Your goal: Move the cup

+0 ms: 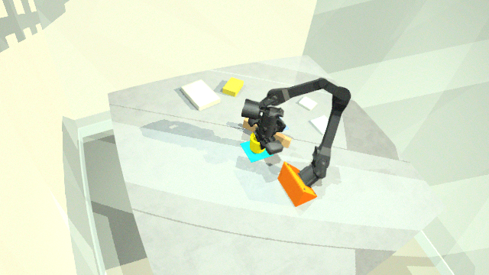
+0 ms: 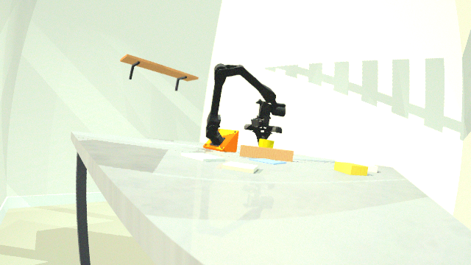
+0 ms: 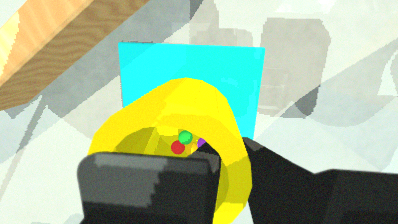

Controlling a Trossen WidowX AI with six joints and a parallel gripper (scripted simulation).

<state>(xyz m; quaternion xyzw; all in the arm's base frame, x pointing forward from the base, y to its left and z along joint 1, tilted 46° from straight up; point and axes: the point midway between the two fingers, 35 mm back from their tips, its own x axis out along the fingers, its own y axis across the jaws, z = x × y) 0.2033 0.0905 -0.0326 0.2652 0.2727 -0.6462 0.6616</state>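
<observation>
My gripper tip is 30 mm short of the cyan pad and 50 mm above it. From my gripper tip the other things lie so: light blue pad: 140 mm ahead, 150 mm to the right, 50 mm below; then yellow cup: 20 mm ahead; then wooden bar: 90 mm ahead, 70 mm to the right, 30 mm below.
</observation>
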